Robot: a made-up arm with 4 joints. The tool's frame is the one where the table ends. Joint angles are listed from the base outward.
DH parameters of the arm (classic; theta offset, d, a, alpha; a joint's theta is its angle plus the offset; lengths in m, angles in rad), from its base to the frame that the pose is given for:
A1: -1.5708 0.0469 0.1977 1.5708
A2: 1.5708 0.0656 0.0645 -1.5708
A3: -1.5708 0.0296 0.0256 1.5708
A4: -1.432 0 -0.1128 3.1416
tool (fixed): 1.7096 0.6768 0 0
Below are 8 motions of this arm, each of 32 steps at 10 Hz.
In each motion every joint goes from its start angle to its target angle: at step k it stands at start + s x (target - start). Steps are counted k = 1, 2, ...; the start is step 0. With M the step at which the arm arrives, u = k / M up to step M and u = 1 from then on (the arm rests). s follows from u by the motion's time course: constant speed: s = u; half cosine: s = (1 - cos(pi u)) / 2; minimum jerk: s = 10 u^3 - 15 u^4 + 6 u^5.
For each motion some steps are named. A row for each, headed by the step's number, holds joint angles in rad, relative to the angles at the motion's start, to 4 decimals.
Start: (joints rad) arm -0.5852 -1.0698 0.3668 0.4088
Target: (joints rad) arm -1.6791 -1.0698 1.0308 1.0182
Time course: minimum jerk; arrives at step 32
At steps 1, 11, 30, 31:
1: -0.0003 0.0000 0.0002 0.0002
11: -0.2467 0.0000 0.1498 0.1374
30: -1.0915 0.0000 0.6625 0.6080
31: -1.0936 0.0000 0.6638 0.6092

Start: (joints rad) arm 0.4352 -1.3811 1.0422 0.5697
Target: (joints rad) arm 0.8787 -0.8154 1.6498 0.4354
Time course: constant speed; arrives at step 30
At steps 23, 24, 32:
23: 0.3400 0.4337 0.4658 -0.1030
24: 0.3548 0.4526 0.4861 -0.1074
32: 0.4435 0.5657 0.6076 -0.1343

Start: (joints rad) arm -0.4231 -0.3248 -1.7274 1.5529
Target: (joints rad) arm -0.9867 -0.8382 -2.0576 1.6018
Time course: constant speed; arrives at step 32
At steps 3, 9, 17, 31, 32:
3: -0.0528 -0.0481 -0.0310 0.0046
9: -0.1585 -0.1444 -0.0929 0.0138
17: -0.2994 -0.2727 -0.1754 0.0260
31: -0.5460 -0.4974 -0.3199 0.0474
32: -0.5636 -0.5134 -0.3302 0.0489

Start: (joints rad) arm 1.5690 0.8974 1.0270 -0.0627
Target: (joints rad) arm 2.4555 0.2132 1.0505 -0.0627
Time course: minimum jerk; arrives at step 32
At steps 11, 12, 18, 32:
11: 0.1999 -0.1543 0.0053 0.0000
12: 0.2440 -0.1883 0.0065 0.0000
18: 0.5461 -0.4214 0.0145 0.0000
32: 0.8865 -0.6842 0.0235 0.0000

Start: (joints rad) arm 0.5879 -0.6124 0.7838 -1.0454
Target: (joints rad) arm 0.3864 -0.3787 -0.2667 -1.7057
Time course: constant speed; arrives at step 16
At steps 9, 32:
9: -0.1133 0.1315 -0.5909 -0.3714
32: -0.2015 0.2337 -1.0505 -0.6603

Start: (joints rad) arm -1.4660 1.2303 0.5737 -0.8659
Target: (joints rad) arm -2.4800 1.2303 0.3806 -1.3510
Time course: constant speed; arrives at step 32
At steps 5, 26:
5: -0.1584 0.0000 -0.0302 -0.0758
26: -0.8239 0.0000 -0.1569 -0.3941

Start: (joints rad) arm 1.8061 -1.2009 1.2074 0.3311
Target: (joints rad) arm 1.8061 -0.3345 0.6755 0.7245
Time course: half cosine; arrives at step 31
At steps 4, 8, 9, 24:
4: 0.0000 0.0351 -0.0216 0.0159
8: 0.0000 0.1347 -0.0827 0.0612
9: 0.0000 0.1680 -0.1032 0.0763
24: 0.0000 0.7619 -0.4677 0.3459

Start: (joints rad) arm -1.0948 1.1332 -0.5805 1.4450
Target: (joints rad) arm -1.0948 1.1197 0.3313 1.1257
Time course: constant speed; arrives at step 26
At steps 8, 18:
8: 0.0000 -0.0042 0.2806 -0.0982
18: 0.0000 -0.0093 0.6312 -0.2211

